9 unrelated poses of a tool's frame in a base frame.
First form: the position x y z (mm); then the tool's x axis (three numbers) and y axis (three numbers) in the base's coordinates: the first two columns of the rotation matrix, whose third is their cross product.
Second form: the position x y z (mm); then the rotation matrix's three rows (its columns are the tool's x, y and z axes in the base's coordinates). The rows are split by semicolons. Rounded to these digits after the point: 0 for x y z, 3 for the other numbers.
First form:
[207, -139, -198, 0.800, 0.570, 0.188, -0.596, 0.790, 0.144]
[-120, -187, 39, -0.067, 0.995, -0.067, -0.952, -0.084, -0.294]
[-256, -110, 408, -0.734, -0.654, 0.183, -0.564, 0.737, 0.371]
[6, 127, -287, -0.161, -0.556, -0.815, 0.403, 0.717, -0.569]
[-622, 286, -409, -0.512, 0.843, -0.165, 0.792, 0.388, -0.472]
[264, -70, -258, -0.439, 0.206, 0.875, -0.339, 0.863, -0.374]
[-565, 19, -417, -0.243, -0.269, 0.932, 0.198, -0.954, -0.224]
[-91, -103, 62, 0.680, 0.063, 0.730, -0.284, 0.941, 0.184]
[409, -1, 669, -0.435, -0.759, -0.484, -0.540, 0.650, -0.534]
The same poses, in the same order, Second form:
207, -139, -198; 0.800, -0.596, -0.066; 0.570, 0.790, -0.227; 0.188, 0.144, 0.972
-120, -187, 39; -0.067, -0.952, -0.298; 0.995, -0.084, 0.044; -0.067, -0.294, 0.953
-256, -110, 408; -0.734, -0.564, -0.378; -0.654, 0.737, 0.169; 0.183, 0.371, -0.910
6, 127, -287; -0.161, 0.403, 0.901; -0.556, 0.717, -0.420; -0.815, -0.569, 0.109
-622, 286, -409; -0.512, 0.792, -0.334; 0.843, 0.388, -0.372; -0.165, -0.472, -0.866
264, -70, -258; -0.439, -0.339, -0.832; 0.206, 0.863, -0.461; 0.875, -0.374, -0.309
-565, 19, -417; -0.243, 0.198, 0.949; -0.269, -0.954, 0.130; 0.932, -0.224, 0.285
-91, -103, 62; 0.680, -0.284, -0.675; 0.063, 0.941, -0.332; 0.730, 0.184, 0.658
409, -1, 669; -0.435, -0.540, 0.720; -0.759, 0.650, 0.029; -0.484, -0.534, -0.693

